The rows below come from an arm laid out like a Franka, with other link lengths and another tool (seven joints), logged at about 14 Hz.
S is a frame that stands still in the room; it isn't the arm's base.
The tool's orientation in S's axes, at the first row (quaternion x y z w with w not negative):
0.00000 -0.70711 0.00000 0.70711
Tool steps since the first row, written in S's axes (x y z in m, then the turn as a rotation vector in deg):
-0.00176 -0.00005 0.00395 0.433 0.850 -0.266
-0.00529 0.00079 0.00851 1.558 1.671 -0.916
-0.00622 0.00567 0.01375 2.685 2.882 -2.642
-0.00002 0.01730 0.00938 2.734 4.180 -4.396
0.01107 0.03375 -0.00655 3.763 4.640 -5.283
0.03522 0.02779 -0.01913 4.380 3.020 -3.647
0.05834 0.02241 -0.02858 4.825 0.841 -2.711
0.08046 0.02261 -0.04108 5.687 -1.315 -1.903
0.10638 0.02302 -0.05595 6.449 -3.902 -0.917
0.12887 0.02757 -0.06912 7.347 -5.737 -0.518
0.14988 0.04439 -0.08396 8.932 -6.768 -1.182
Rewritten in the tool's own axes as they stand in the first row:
0.00395 -0.00005 0.00176 -0.266 0.850 -0.433
0.00851 0.00079 0.00529 -0.916 1.671 -1.558
0.01375 0.00567 0.00622 -2.642 2.882 -2.685
0.00938 0.01730 0.00002 -4.396 4.180 -2.734
-0.00655 0.03375 -0.01107 -5.283 4.640 -3.763
-0.01913 0.02779 -0.03522 -3.647 3.020 -4.380
-0.02858 0.02241 -0.05834 -2.711 0.841 -4.825
-0.04108 0.02261 -0.08046 -1.903 -1.315 -5.687
-0.05595 0.02302 -0.10638 -0.917 -3.902 -6.449
-0.06912 0.02757 -0.12887 -0.518 -5.737 -7.347
-0.08396 0.04439 -0.14988 -1.182 -6.768 -8.932

